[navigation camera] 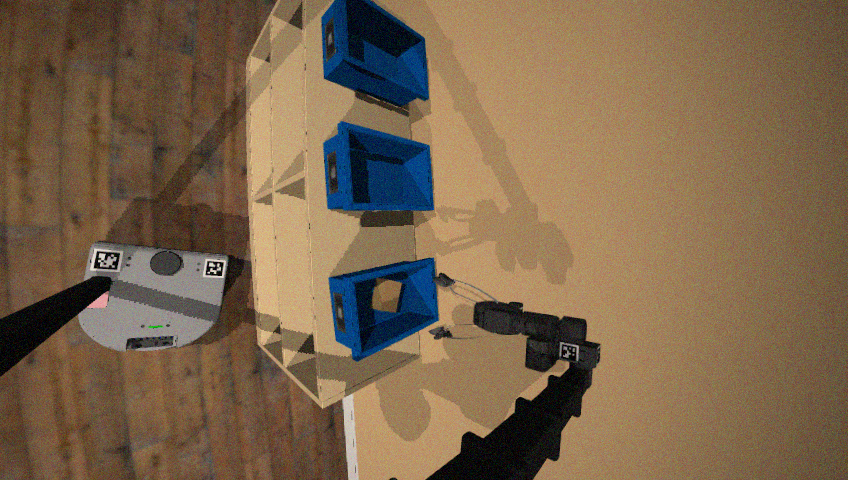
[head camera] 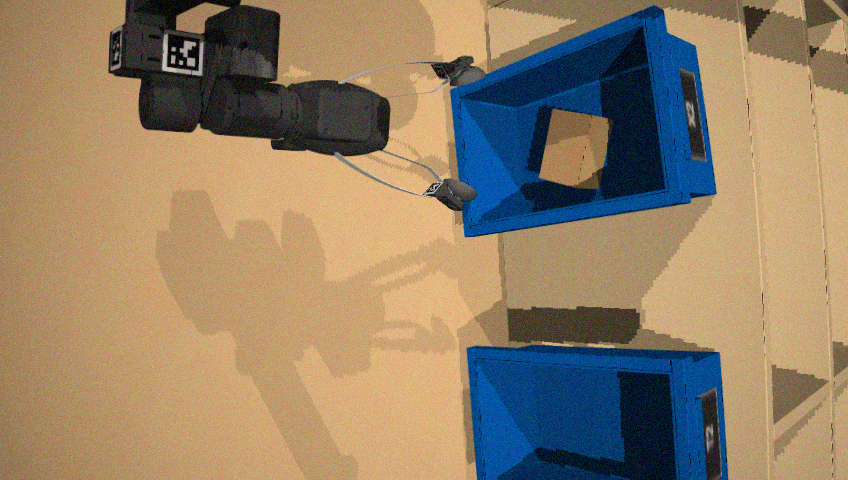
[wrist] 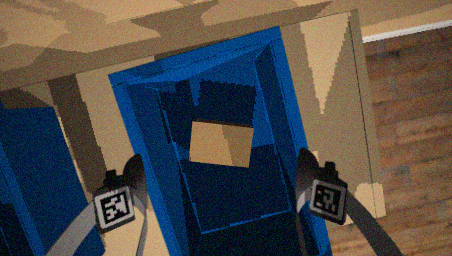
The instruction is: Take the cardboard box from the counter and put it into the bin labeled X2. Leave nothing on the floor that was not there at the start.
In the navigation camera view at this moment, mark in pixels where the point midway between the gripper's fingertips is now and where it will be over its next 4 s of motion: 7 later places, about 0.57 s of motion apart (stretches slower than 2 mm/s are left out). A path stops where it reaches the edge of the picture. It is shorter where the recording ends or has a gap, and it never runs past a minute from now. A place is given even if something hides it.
The gripper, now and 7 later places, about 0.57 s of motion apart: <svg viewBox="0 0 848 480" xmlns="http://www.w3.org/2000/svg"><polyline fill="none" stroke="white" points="432,304 425,304 407,305 379,306 345,308 305,309 274,310 276,310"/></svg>
